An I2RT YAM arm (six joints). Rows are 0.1 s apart.
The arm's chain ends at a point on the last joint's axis. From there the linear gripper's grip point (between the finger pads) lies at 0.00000 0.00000 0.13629 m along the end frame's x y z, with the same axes.
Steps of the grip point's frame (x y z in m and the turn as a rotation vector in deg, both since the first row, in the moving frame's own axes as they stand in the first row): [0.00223 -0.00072 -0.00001 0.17 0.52 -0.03]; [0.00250 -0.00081 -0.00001 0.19 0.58 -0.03]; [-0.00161 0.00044 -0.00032 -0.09 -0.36 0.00]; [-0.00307 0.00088 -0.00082 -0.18 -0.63 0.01]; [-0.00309 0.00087 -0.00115 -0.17 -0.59 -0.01]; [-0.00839 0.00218 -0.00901 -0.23 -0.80 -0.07]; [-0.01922 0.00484 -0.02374 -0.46 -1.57 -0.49]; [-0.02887 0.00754 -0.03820 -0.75 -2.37 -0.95]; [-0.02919 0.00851 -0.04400 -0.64 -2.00 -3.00]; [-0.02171 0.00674 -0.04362 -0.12 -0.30 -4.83]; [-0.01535 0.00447 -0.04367 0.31 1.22 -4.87]
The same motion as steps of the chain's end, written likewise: [0.00099 -0.00032 0.00000 0.17 0.52 -0.03]; [0.00112 -0.00036 0.00000 0.19 0.58 -0.03]; [-0.00075 0.00023 -0.00032 -0.09 -0.36 0.00]; [-0.00157 0.00045 -0.00081 -0.18 -0.63 0.01]; [-0.00169 0.00047 -0.00114 -0.17 -0.59 -0.01]; [-0.00649 0.00163 -0.00900 -0.23 -0.80 -0.07]; [-0.01549 0.00373 -0.02368 -0.46 -1.57 -0.49]; [-0.02325 0.00571 -0.03807 -0.75 -2.37 -0.95]; [-0.02448 0.00686 -0.04391 -0.64 -2.00 -3.00]; [-0.02101 0.00642 -0.04362 -0.12 -0.30 -4.83]; [-0.01822 0.00533 -0.04364 0.31 1.22 -4.87]
